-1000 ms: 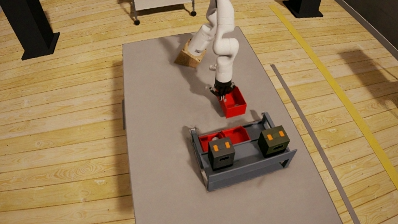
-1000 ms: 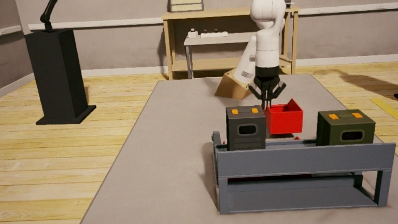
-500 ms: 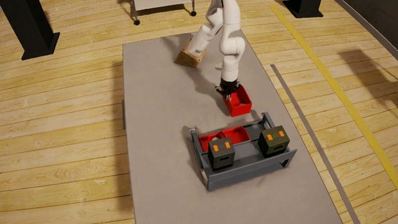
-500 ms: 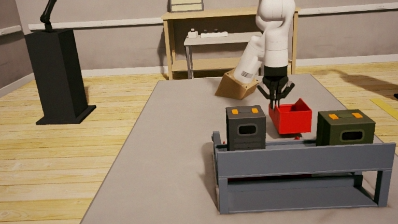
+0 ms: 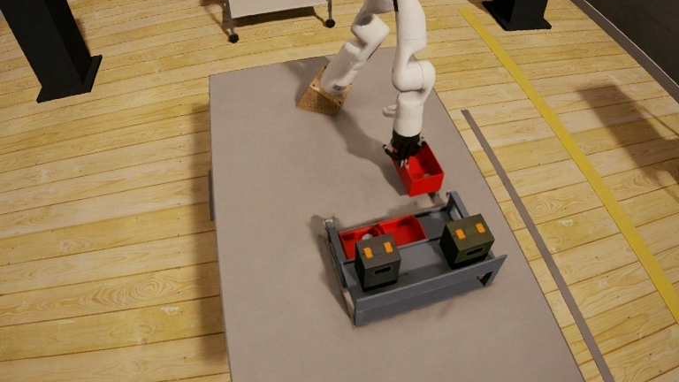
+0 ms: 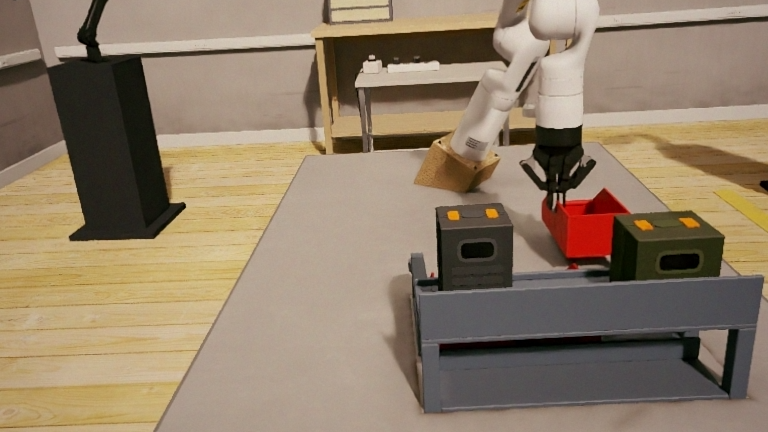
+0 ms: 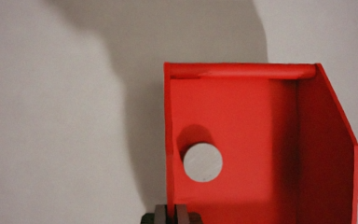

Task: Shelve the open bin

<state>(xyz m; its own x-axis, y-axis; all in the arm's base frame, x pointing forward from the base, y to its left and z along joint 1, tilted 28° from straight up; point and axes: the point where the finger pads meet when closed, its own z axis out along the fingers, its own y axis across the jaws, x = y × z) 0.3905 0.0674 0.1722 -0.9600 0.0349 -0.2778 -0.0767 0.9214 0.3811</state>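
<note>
Right now my hand is 30 mm past the grey round part, 20 mm to the right of it and 60 mm above it. Round my hand: dark grey box (340 mm ahead, 160 mm to the right, 60 mm above); then green box (320 mm ahead, 70 mm to the left, 40 mm above); then grey shelf (260 mm ahead, 50 mm to the right, 40 mm below).
</note>
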